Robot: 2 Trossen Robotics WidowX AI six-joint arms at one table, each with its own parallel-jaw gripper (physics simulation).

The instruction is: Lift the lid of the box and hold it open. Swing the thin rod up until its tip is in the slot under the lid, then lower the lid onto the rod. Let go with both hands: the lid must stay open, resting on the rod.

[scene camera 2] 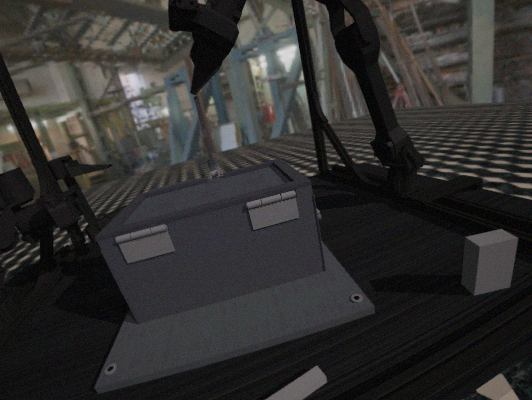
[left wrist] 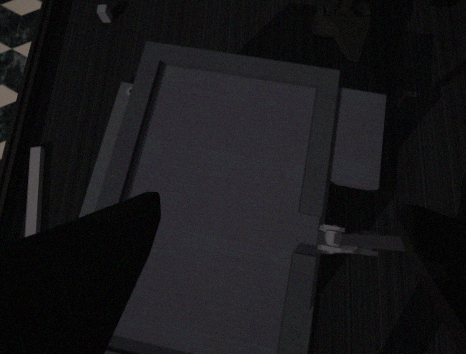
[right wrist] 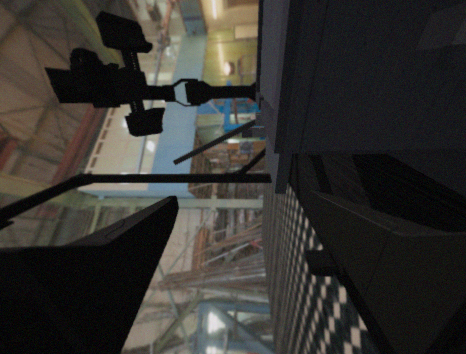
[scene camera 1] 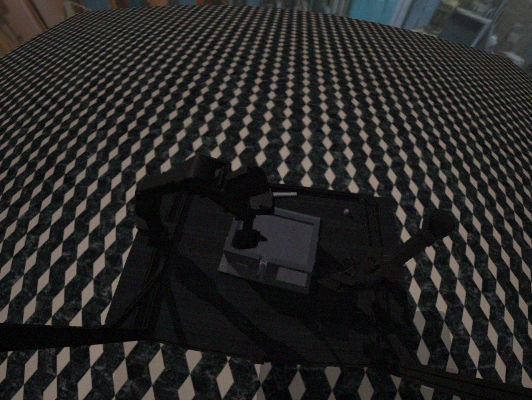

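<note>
The grey box (scene camera 1: 264,270) (scene camera 2: 225,258) (right wrist: 337,70) stands on its base plate (scene camera 2: 244,329) with its lid (scene camera 1: 294,234) (scene camera 2: 217,190) (left wrist: 224,158) shut flat. The thin rod (scene camera 2: 205,131) (left wrist: 365,242) (right wrist: 214,142) rises at a slant from its pale pivot (left wrist: 331,235) on the box's front, leaning away from the box. My left gripper (scene camera 1: 248,238) hangs open and empty just over the lid. My right gripper (scene camera 1: 340,278) (right wrist: 242,199) is open and empty, low beside the box near its front corner. The slot under the lid is hidden.
A dark mat (scene camera 1: 185,317) lies under the box on the checkered table (scene camera 1: 264,79). A white strip (scene camera 1: 285,194) (scene camera 2: 300,385) lies behind the box. A black pole (scene camera 2: 308,79) with struts stands past the box.
</note>
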